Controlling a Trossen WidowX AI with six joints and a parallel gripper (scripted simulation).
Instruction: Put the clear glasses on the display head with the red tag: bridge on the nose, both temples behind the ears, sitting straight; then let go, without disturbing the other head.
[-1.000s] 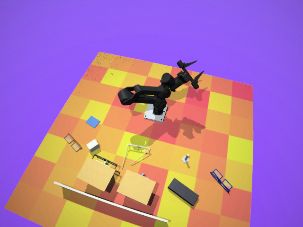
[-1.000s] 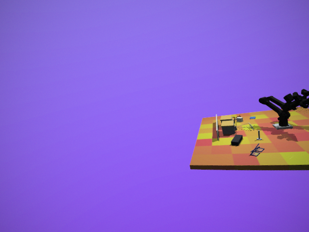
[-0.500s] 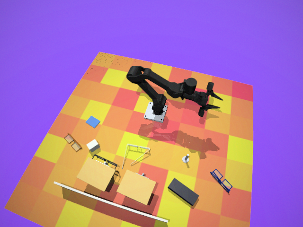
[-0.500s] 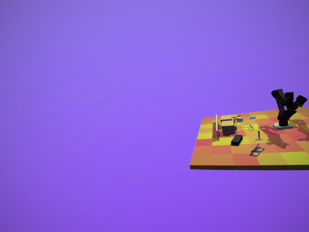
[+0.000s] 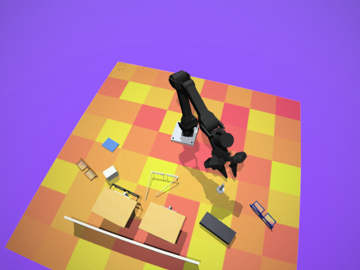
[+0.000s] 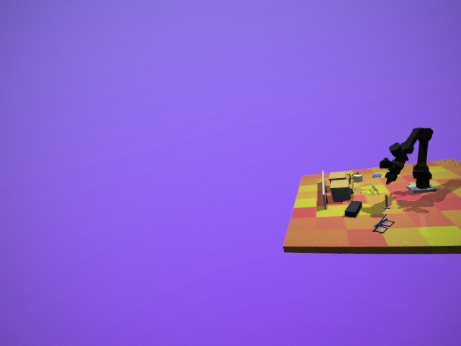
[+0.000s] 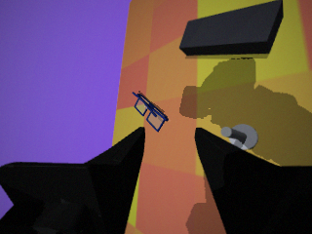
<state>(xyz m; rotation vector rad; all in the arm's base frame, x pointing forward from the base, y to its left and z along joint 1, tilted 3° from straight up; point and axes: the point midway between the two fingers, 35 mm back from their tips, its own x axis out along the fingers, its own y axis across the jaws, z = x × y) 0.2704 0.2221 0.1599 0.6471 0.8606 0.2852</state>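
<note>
Right now my gripper tip is 140 mm above the grey peg stand, 20 mm to the left of it and 10 mm short of it. From my gripper tip the other things lie so: white rail 380 mm to the right, 320 mm ahead, 110 mm below; then white box 570 mm to the right, 140 mm below, 30 mm ahead; then dark grey block 190 mm ahead, 150 mm below, 20 mm to the right.
</note>
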